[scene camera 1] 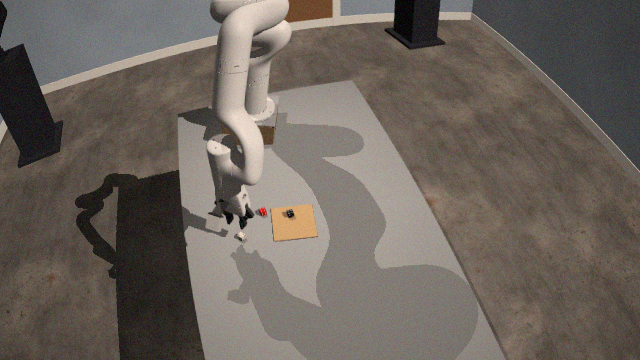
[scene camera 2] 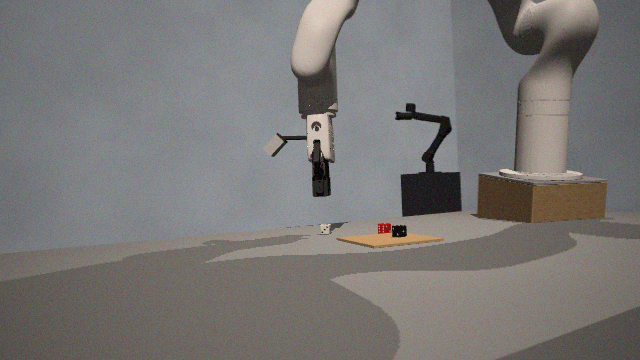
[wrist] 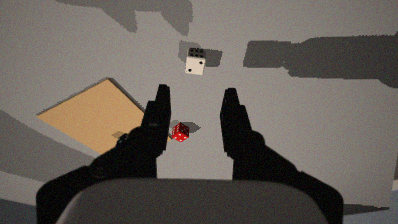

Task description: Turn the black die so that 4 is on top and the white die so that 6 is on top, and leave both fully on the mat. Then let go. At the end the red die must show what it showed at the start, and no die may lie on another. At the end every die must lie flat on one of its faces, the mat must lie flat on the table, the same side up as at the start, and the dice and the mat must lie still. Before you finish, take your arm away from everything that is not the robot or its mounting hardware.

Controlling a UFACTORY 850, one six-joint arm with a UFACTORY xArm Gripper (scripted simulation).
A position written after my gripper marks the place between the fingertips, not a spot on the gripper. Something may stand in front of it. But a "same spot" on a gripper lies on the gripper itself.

My gripper shows in scene camera 1 (237, 223), in scene camera 2 and in the wrist view. A tan mat shows in scene camera 1, in scene camera 2 and in the wrist view (98, 116). One and the same spot on the tan mat: (scene camera 1: 302, 225) is (scene camera 2: 386, 240). The same spot on my gripper: (wrist: 137, 155) is (scene camera 2: 312, 168).
